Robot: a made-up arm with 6 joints.
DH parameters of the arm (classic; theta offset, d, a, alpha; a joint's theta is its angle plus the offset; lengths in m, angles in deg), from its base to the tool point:
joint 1: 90 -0.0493 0.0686 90
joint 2: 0 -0.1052 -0.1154 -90
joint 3: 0 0.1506 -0.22 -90
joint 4: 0 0.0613 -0.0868 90
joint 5: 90 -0.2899 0.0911 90
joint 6: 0 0.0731 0.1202 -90
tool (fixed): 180 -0.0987 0 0
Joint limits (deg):
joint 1: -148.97..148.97
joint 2: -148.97..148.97
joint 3: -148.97..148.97
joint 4: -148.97..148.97
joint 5: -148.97..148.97
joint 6: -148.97..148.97
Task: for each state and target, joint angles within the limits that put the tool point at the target. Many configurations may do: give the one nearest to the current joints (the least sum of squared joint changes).
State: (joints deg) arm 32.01 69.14 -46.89 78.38 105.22 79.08
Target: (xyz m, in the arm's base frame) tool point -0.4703 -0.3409 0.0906
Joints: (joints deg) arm 1.42 56.06 -71.94 93.84 93.48 104.29
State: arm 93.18 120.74 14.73 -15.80 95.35 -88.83
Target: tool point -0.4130 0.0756 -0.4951
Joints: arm 75.20 101.48 29.97 6.91 99.32 -83.43
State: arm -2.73 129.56 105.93 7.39 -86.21 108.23
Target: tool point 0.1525 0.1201 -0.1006
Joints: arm -12.86 140.27 97.00 29.26 -82.52 106.39
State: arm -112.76 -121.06 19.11 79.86 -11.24 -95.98
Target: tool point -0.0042 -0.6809 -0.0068
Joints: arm -143.54 -148.97 59.37 94.81 -17.31 -102.64
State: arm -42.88 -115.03 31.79 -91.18 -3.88 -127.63
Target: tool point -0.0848 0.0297 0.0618
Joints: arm -27.83 -96.44 30.31 -49.67 -22.09 -126.06
